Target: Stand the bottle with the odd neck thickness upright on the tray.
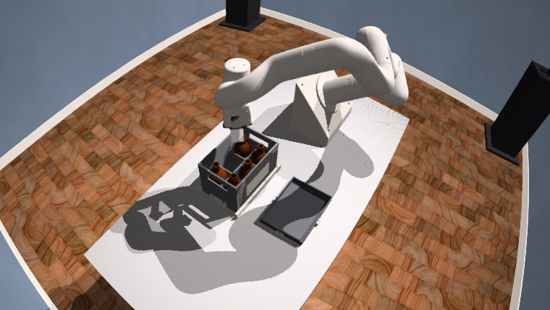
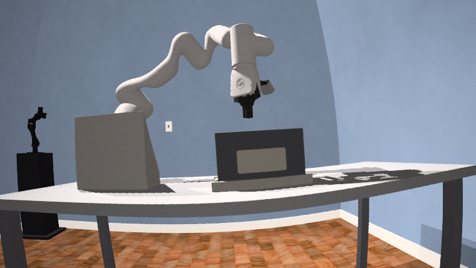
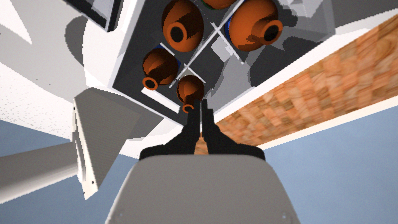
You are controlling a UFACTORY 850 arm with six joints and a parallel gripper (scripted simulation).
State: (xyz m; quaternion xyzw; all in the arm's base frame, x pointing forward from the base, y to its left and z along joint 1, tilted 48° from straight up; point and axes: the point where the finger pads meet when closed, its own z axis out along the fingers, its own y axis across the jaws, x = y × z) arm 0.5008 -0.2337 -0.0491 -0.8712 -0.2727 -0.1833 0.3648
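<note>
The dark grey crate lies 3 cm ahead of my hand, 2 cm to the left of it and 16 cm below it. The rest, counted from my hand: dark tray: 5 cm ahead, 30 cm to the left, 23 cm below; then bottle: 12 cm ahead, 5 cm to the left, 16 cm below.
</note>
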